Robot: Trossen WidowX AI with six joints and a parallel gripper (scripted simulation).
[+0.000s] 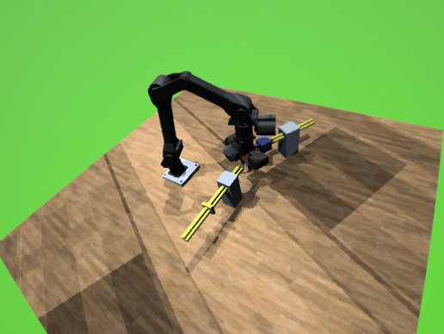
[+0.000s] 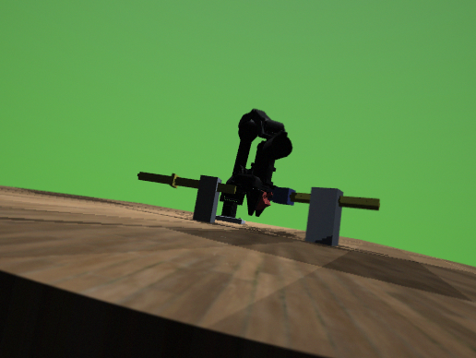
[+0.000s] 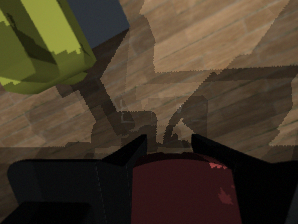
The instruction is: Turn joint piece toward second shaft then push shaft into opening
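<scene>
My gripper tip is now 5 cm below the red joint piece, 2 cm to the right of it and 1 cm short of it.
</scene>
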